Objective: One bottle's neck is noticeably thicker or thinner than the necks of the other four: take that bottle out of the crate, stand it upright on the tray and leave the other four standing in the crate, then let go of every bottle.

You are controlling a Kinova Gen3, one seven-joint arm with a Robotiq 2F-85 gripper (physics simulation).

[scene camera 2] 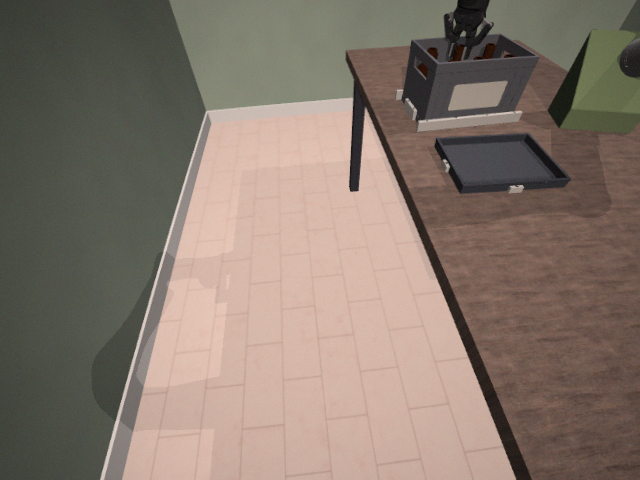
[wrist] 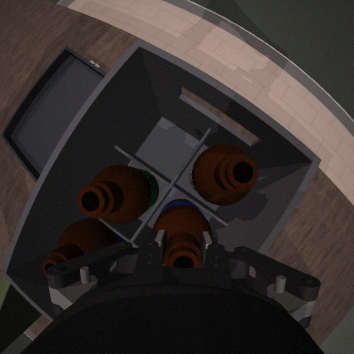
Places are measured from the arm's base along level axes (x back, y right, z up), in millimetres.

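Where they show: gripper, fingertip midpoint: (scene camera 2: 457,59) (wrist: 182,239); arm's base at its link origin: (scene camera 2: 638,58).
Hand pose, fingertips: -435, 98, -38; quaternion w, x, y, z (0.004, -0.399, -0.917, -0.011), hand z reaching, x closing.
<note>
Things, the pixels of their top centre, and the offset from my fingertips, as dx, dy, dz. "spot": a spot on its surface instead. Level surfaces: height alone.
- grey crate at its top centre: (wrist: 127,237) (scene camera 2: 472,47) +17, -41, +43
- blue-ringed bottle at its top centre: (wrist: 180,264) (scene camera 2: 462,45) +8, +6, +32
- green-ringed bottle at its top centre: (wrist: 89,200) +26, -84, +31
- corner bottle at its top centre: (wrist: 51,270) +112, -69, +31
- dark tray at a spot on its surface: (wrist: 55,110) (scene camera 2: 495,165) spot: +44, -333, -127
- wooden table at its surface level: dz -132
A grey crate (scene camera 2: 485,93) (wrist: 95,117) holds brown bottles in divided compartments. My gripper (scene camera 2: 459,54) (wrist: 182,239) reaches down into it and is shut on the neck of the blue-ringed bottle (scene camera 2: 459,50) (wrist: 180,222) in the middle of the row away from the tray. That bottle stands in its compartment. A green-ringed bottle (wrist: 125,192), a bottle near the handle slot (scene camera 2: 432,52) (wrist: 222,175) and a corner bottle (wrist: 85,240) also stand there. Another bottle (scene camera 2: 489,50) shows in the scene view. The dark tray (scene camera 2: 496,160) (wrist: 55,110) is empty. Neck thicknesses are hard to compare.
Low white strips (scene camera 2: 470,121) edge the crate's base. Small white blocks (scene camera 2: 515,189) touch the tray's sides. A green slanted block (scene camera 2: 589,87) stands on the wooden table (scene camera 2: 547,289) at the right, with a dark round part (scene camera 2: 631,57) near it. The crate walls rise around the bottles.
</note>
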